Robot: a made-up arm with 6 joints.
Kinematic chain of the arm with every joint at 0, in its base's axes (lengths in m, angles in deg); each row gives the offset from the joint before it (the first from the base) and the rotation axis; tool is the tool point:
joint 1: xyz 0 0 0.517 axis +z
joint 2: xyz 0.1 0 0 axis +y
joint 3: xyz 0 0 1.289 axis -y
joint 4: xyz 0 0 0.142 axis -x
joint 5: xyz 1.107 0 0 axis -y
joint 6: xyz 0.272 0 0 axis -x
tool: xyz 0 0 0
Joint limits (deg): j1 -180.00..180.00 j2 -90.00..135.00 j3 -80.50..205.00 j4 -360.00..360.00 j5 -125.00..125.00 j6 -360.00..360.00
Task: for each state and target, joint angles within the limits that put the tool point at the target. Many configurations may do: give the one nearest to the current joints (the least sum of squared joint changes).
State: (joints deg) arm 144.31 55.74 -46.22 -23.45 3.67 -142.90
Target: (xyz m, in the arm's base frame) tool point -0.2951 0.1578 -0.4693
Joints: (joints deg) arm 152.19 93.67 -51.71 -23.35 1.00 -142.90
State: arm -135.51 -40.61 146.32 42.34 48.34 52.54
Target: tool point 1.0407 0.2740 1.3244
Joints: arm -156.48 0.12 187.48 41.38 65.84 52.54
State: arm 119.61 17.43 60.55 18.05 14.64 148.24
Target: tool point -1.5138 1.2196 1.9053
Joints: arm 140.75 21.33 21.62 18.91 8.69 148.24
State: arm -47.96 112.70 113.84 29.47 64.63 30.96
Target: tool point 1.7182 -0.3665 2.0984
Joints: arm -16.18 72.99 127.79 31.27 64.06 30.96
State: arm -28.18 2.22 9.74 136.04 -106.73 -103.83
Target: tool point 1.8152 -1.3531 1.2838
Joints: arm -32.41 49.36 28.41 141.31 -85.63 -103.83
